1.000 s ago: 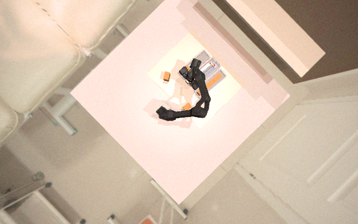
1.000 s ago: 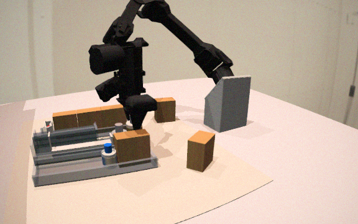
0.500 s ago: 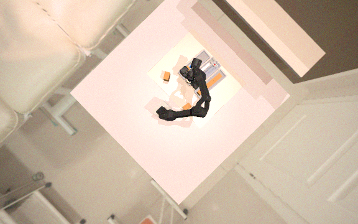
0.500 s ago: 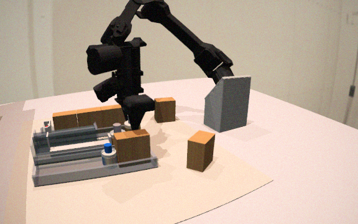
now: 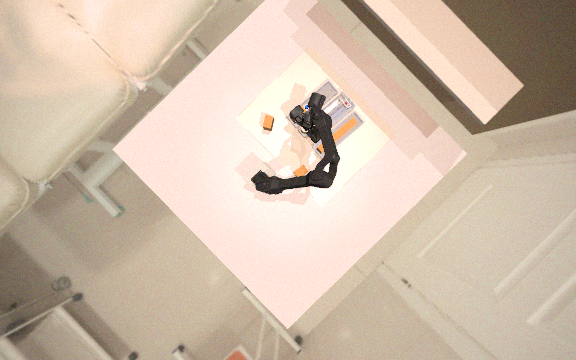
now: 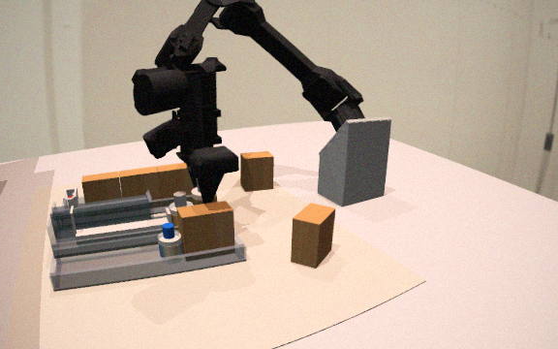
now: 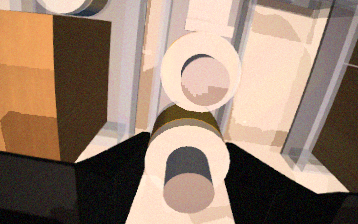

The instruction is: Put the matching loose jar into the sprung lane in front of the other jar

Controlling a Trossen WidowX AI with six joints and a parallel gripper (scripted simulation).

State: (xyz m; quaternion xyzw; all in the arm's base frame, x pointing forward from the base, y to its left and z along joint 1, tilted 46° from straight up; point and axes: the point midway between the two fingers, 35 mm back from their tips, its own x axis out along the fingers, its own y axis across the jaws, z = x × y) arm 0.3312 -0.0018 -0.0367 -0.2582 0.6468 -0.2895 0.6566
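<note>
Now: gripper tip 15 cm short of the grey lane, 4 cm to the left of it and 3 cm above it.
</note>
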